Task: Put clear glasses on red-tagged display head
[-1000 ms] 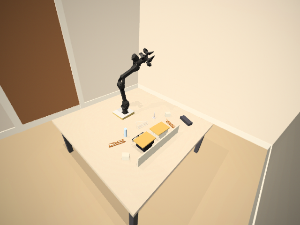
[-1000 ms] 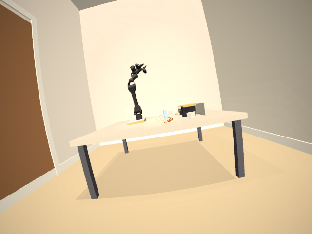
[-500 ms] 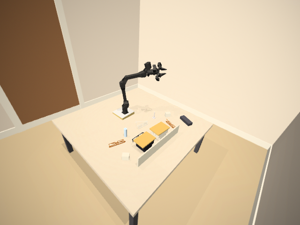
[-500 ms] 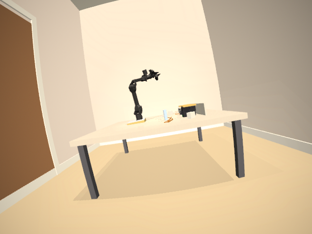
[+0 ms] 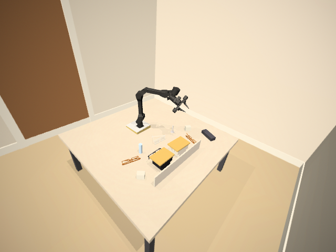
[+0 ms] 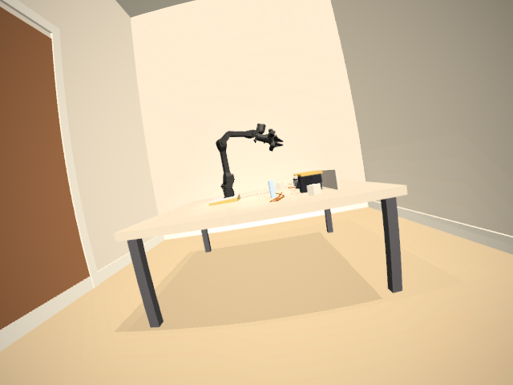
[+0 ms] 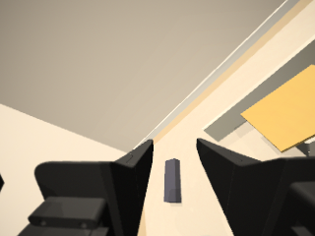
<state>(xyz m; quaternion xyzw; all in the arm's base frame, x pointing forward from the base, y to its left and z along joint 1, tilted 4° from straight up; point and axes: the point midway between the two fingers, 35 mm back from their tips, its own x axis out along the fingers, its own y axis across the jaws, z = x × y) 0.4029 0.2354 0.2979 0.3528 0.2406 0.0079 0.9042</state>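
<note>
The clear stand is 160 mm behind my gripper tip, 10 mm to the left of it and 320 mm below it. Round my gripper tip: grey panel 210 mm ahead, 270 mm to the right, 290 mm below; then pale display head 70 mm ahead, 170 mm to the right, 290 mm below; then dark case 130 mm ahead, 260 mm to the left, 330 mm below.
</note>
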